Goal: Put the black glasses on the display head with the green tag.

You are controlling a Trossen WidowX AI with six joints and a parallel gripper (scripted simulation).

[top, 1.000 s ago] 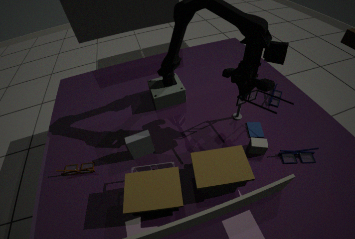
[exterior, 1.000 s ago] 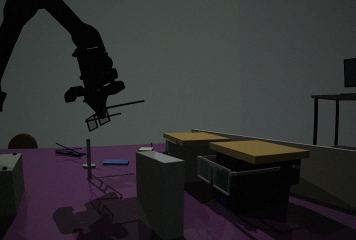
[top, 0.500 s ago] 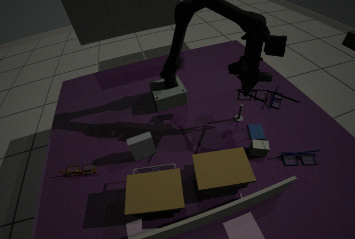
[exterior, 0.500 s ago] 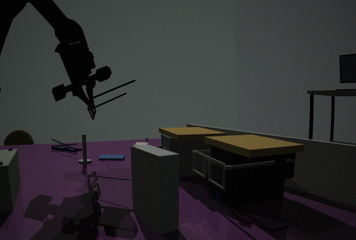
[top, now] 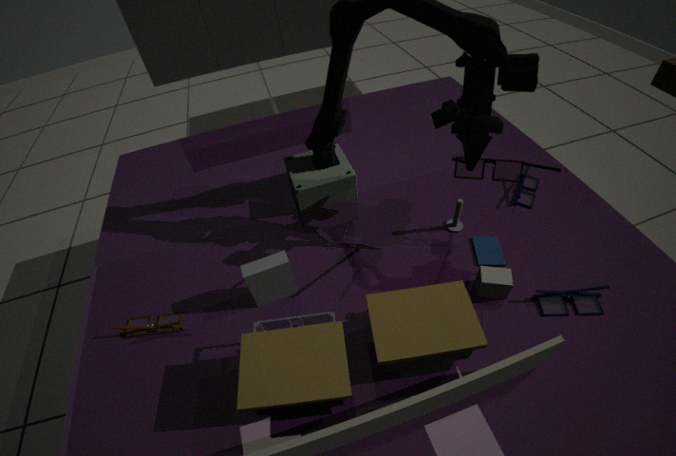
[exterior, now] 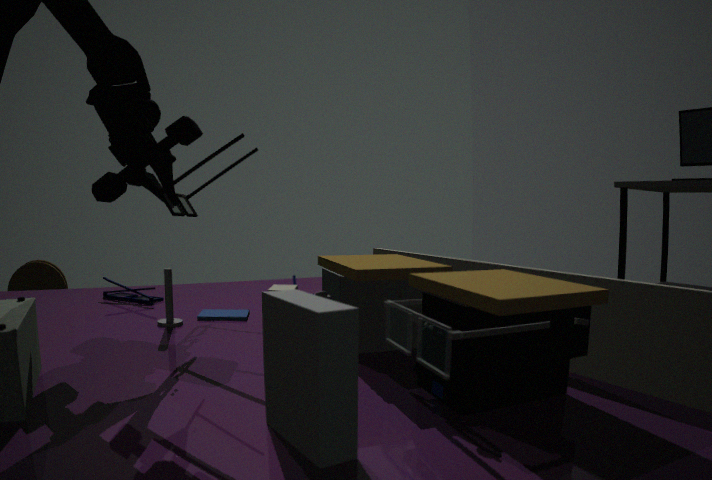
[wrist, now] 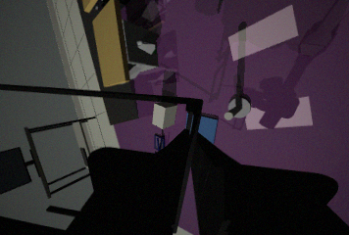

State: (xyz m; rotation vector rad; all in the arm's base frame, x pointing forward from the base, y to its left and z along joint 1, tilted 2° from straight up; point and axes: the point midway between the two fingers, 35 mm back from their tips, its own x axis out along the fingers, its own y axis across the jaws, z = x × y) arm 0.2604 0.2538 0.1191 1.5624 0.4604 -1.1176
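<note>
The round base is 1 cm behind my gripper tip and 15 cm below it. From my gripper tip the other things lie so: white block 17 cm ahead, 1 cm to the right, 15 cm below; grey block 4 cm ahead, 44 cm to the right, 12 cm below; blue card 8 cm ahead, 4 cm to the left, 18 cm below.
</note>
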